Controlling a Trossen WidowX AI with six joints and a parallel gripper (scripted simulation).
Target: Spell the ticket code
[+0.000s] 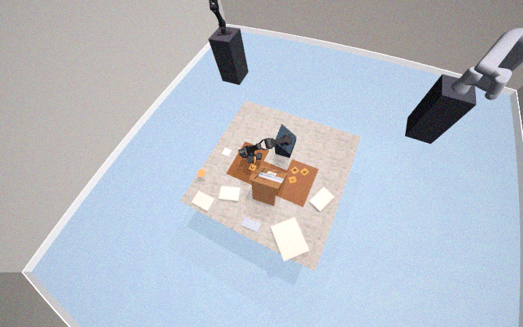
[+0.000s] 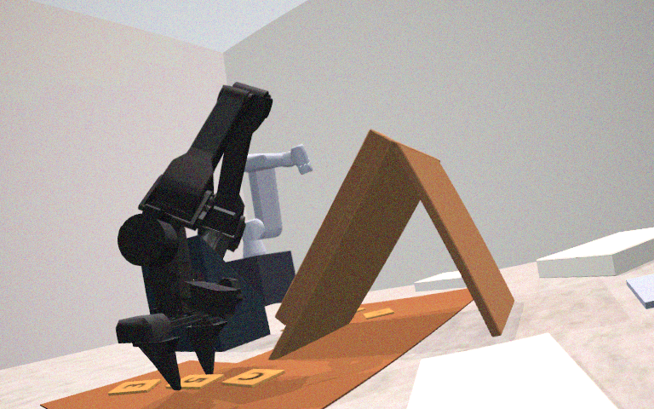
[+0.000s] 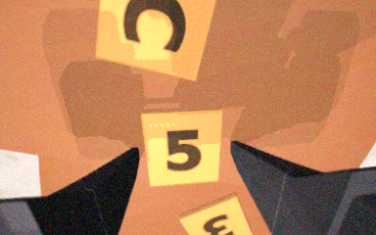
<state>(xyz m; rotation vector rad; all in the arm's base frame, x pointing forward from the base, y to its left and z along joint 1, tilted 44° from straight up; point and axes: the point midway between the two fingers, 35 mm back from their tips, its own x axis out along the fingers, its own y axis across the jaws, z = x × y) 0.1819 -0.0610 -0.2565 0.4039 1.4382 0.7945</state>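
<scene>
The orange tile marked 5 is right at my gripper tip. From my gripper tip the other things lie so: c tile: 8 cm ahead, 3 cm to the left; white ticket: 11 cm ahead, 25 cm to the left, 10 cm above; brown mat: 1 cm ahead, 22 cm to the left.
</scene>
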